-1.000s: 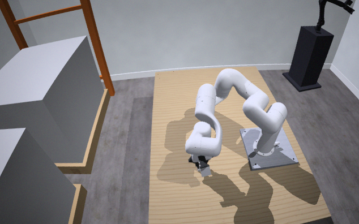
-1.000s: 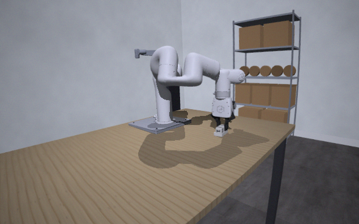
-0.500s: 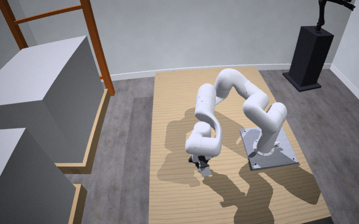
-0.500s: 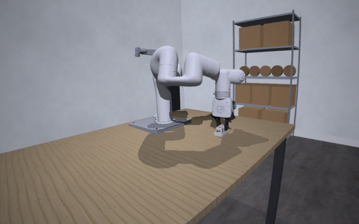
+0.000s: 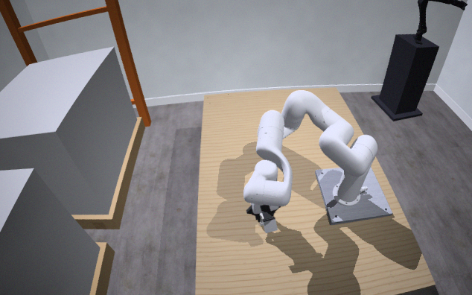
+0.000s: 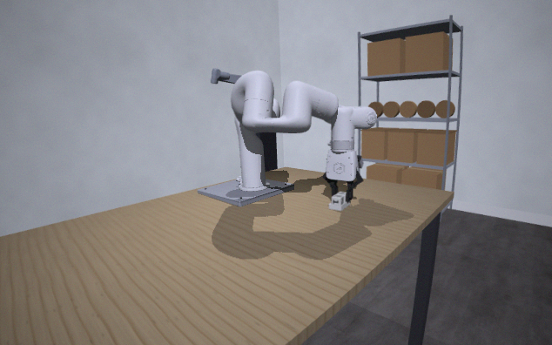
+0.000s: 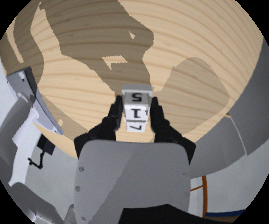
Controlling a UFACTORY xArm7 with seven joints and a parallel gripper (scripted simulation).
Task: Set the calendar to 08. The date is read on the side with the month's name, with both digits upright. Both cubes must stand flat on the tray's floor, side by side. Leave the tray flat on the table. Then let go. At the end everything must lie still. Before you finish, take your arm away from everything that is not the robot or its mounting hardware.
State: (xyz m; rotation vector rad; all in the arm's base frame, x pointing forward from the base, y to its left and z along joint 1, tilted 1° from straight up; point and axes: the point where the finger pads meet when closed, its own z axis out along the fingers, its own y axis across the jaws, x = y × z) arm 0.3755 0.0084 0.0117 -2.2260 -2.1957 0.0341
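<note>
The white digit cube lies 10 mm below my hand. Also, from my hand: white tray (20 mm to the right, 30 mm below).
</note>
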